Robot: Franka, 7 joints.
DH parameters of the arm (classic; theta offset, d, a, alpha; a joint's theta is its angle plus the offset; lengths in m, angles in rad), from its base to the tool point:
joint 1: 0 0.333 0 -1.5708
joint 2: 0 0 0 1.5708
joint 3: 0 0.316 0.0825 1.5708
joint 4: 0 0 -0.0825 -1.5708
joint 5: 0 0.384 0 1.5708
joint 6: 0 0 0.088 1.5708
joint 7: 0 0.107 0 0
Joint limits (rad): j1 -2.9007..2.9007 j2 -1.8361..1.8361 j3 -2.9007..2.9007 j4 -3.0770..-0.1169 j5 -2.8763..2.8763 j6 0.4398..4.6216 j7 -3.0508..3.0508
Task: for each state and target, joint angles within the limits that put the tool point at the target. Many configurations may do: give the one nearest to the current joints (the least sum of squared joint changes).
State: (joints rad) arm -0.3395 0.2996 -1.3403 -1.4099 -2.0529 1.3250 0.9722
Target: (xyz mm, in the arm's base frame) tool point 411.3 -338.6 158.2
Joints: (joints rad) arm 0.0850 0.7940 -0.5594 -2.1896 -1.9350 1.4715 0.9722
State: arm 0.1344 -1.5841 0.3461 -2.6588 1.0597 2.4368 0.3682
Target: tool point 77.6 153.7 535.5
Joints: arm 0.5017 -1.8361 0.3208 -3.0546 0.9811 2.0745 0.3682
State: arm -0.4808 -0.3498 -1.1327 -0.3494 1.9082 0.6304 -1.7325
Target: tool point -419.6 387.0 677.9
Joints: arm -0.6123 -1.1517 -1.0152 -0.1169 2.0530 0.4583 -1.7325
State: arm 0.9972 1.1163 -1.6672 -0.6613 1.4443 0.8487 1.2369
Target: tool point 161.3 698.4 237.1
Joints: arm 1.5414 1.4898 -1.4746 -0.3942 1.5387 0.8219 1.2369
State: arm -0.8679 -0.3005 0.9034 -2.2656 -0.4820 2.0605 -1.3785
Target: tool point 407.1 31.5 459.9
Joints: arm -0.7435 -0.5961 0.8601 -2.4253 -0.4681 1.8838 -1.3785
